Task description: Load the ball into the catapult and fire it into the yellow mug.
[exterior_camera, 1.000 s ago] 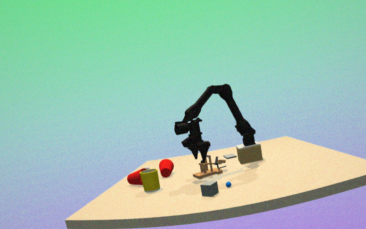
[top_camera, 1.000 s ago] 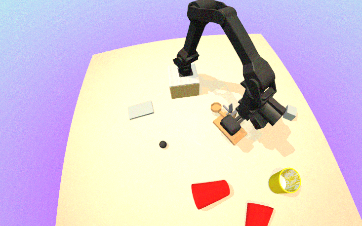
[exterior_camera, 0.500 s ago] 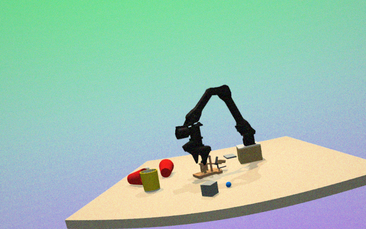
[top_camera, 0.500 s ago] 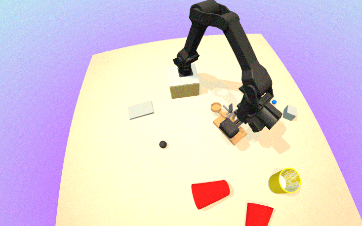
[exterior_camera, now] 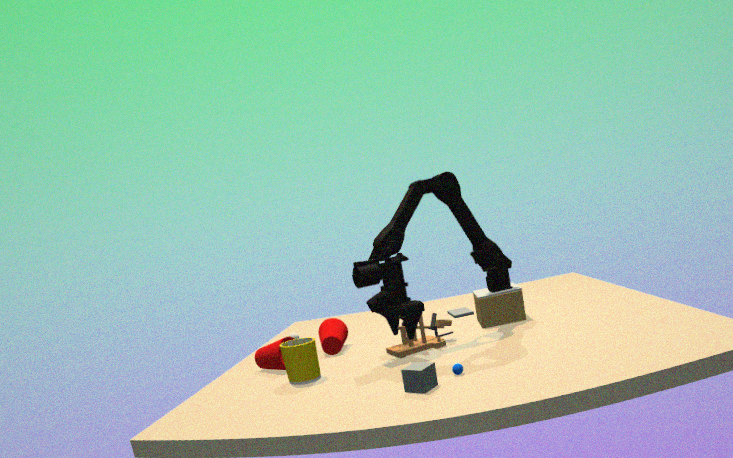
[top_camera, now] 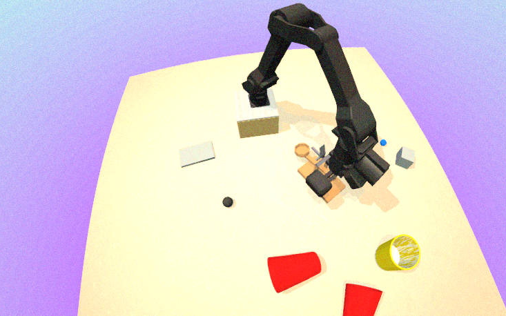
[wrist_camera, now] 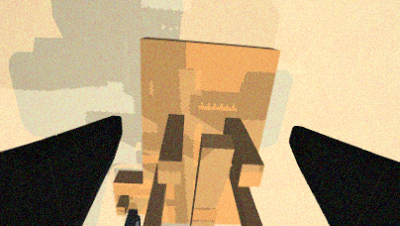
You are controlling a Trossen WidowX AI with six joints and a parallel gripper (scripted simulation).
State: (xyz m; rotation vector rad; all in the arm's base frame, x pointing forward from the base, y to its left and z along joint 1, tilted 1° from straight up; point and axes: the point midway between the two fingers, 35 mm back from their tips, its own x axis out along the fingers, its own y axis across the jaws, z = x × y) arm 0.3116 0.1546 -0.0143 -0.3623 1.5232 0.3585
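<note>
My gripper tip is 31 cm to the left of the black ball, 3 cm above it and 1 cm past it. From my gripper tip the other things lie so: blue ball 26 cm to the left, 11 cm behind, 3 cm below; then yellow mug 26 cm ahead, 12 cm to the left, 2 cm below; then wooden catapult 7 cm behind, 2 cm to the right, 1 cm above.
</note>
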